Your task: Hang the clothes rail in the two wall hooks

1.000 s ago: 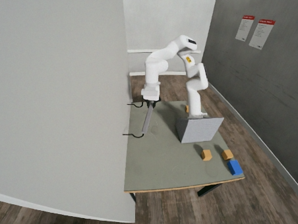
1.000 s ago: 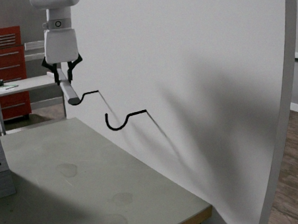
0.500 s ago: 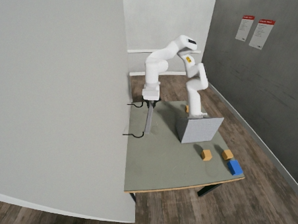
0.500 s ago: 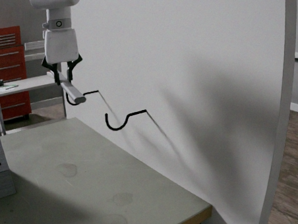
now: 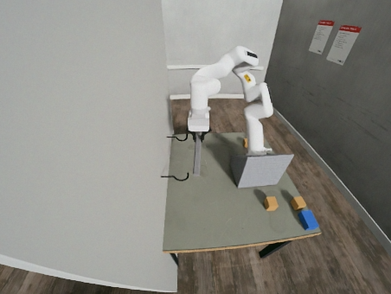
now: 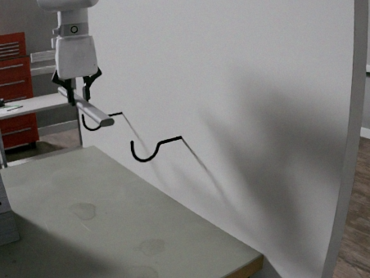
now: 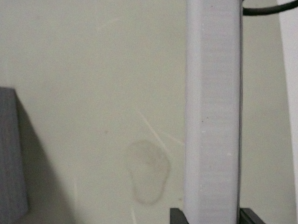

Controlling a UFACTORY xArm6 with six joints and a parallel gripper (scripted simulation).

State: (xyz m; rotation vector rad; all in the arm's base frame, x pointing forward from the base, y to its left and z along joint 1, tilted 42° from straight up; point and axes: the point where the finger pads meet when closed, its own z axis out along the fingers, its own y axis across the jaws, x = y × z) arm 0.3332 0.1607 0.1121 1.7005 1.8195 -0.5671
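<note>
My hand is 1 cm above the grey clothes rail. Round my hand: blue block 61 cm behind, 31 cm to the left, 28 cm below; then white wall panel 22 cm ahead, 3 cm to the left, 12 cm above.
</note>
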